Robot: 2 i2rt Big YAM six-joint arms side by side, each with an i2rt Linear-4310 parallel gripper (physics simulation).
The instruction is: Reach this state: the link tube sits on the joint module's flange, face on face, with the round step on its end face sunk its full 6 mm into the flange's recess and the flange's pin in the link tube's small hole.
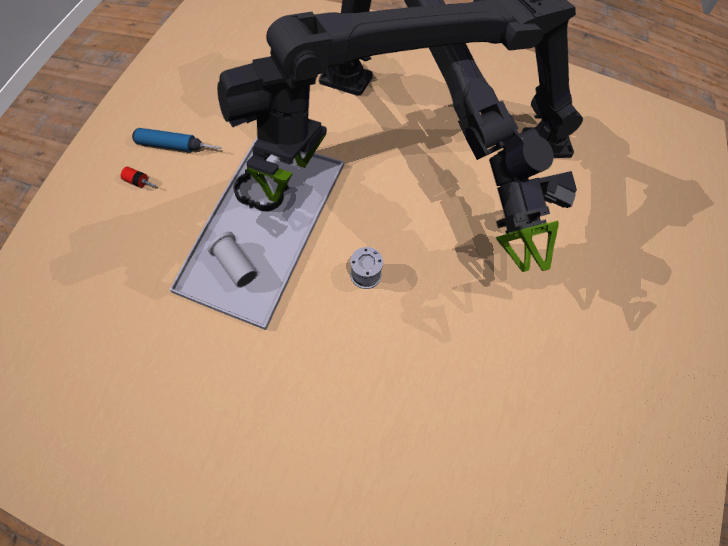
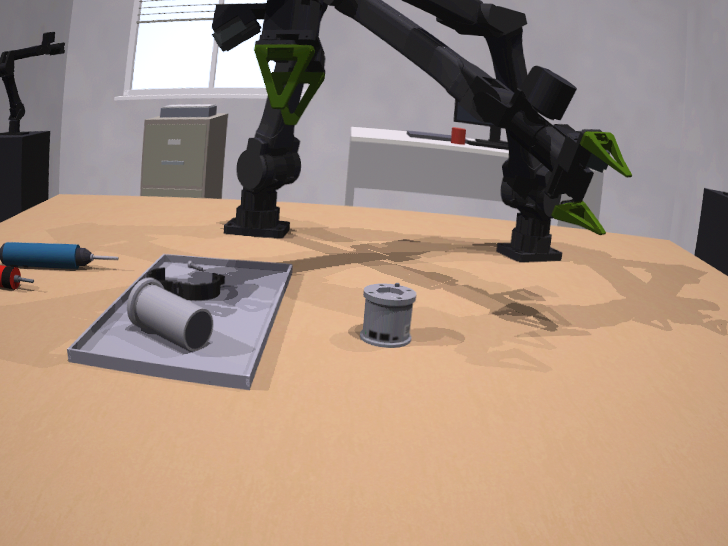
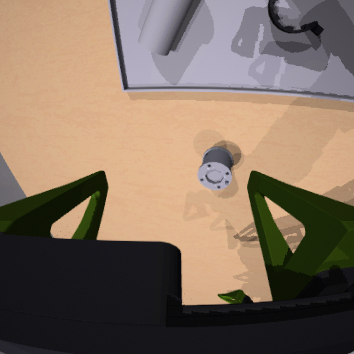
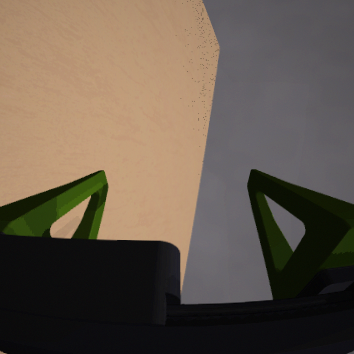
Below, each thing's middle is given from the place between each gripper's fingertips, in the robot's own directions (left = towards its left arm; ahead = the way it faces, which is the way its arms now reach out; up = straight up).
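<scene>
From my left hand, the grey tray (image 1: 270, 240) is 260 mm below, 110 mm to the right and 30 mm behind. The black open ring (image 2: 187, 291) is 250 mm below my left hand, 150 mm to the right of it and 110 mm behind it. Then there's the grey link tube (image 1: 238, 267), 230 mm below my left hand, 120 mm to the right of it and 70 mm ahead of it, and the grey joint module (image 2: 388, 308) is 230 mm below my left hand, 140 mm to the left of it and 10 mm behind it.
From my right hand, the grey link tube is 160 mm below, 550 mm to the right and 110 mm ahead. The grey joint module is 160 mm below my right hand, 290 mm to the right of it and 30 mm ahead of it. The black open ring is 180 mm below my right hand, 580 mm to the right of it and 70 mm behind it, and the grey tray is 190 mm below my right hand and 540 mm to the right of it.
</scene>
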